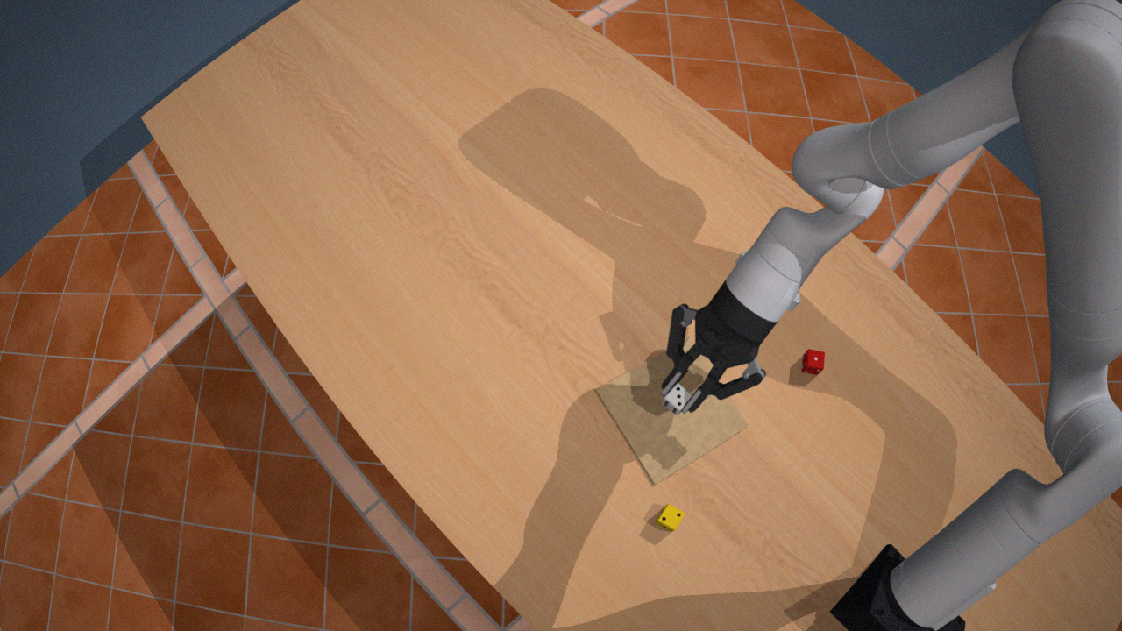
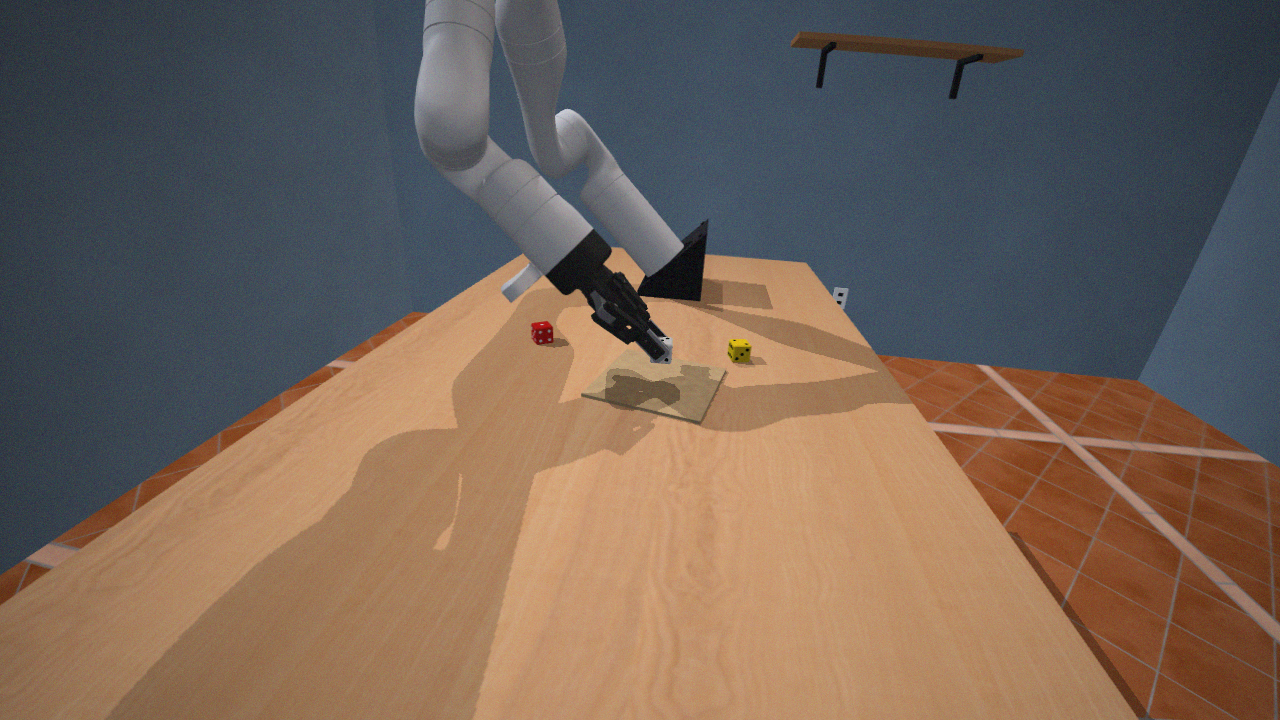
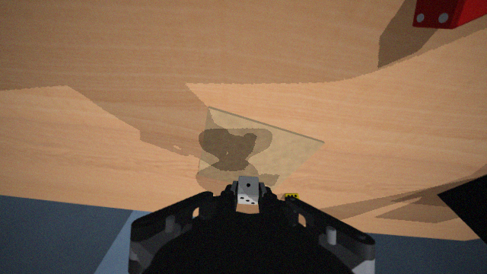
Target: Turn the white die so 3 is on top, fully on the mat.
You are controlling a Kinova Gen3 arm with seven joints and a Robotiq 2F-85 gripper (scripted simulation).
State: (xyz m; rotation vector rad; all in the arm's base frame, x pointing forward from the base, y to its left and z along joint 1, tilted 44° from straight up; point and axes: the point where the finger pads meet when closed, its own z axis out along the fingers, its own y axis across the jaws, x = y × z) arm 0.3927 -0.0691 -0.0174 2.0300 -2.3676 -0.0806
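Now: hand 50 mm above the tan mat and 10 mm to the right of it. Round my hand: white die (10 mm to the left, 10 mm below); then yellow die (120 mm to the left, 80 mm behind, 40 mm below); then red die (150 mm to the right, 120 mm behind, 40 mm below).
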